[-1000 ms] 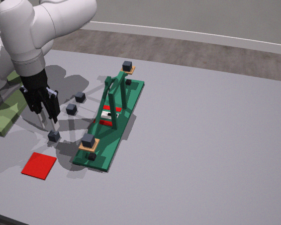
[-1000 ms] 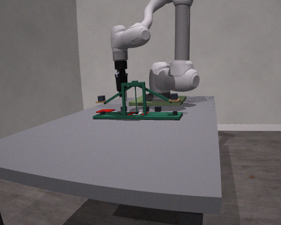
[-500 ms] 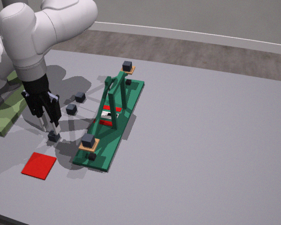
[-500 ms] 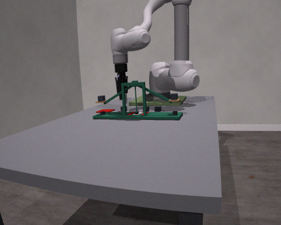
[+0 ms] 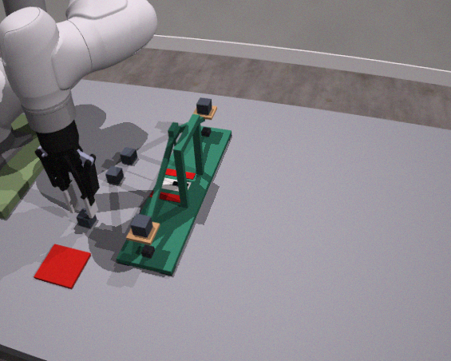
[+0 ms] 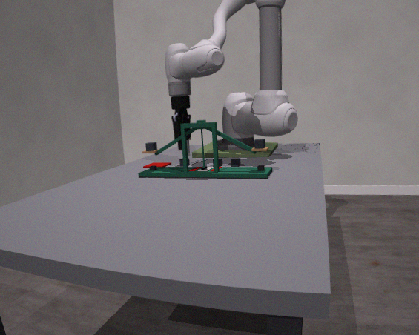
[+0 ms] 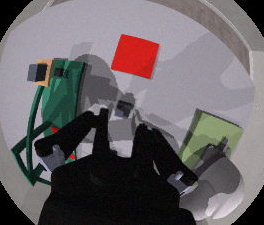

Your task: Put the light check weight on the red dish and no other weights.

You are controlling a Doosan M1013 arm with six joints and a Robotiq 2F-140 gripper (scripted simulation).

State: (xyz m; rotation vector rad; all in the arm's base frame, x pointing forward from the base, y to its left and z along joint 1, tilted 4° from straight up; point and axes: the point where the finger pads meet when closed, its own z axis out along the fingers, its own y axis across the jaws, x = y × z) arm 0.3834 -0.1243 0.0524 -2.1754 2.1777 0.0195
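The red dish lies 10 mm ahead of my hand, 120 mm to the right of it and 70 mm below it. Round my hand: green rocker balance (170 mm ahead, 150 mm to the left, 20 mm above).
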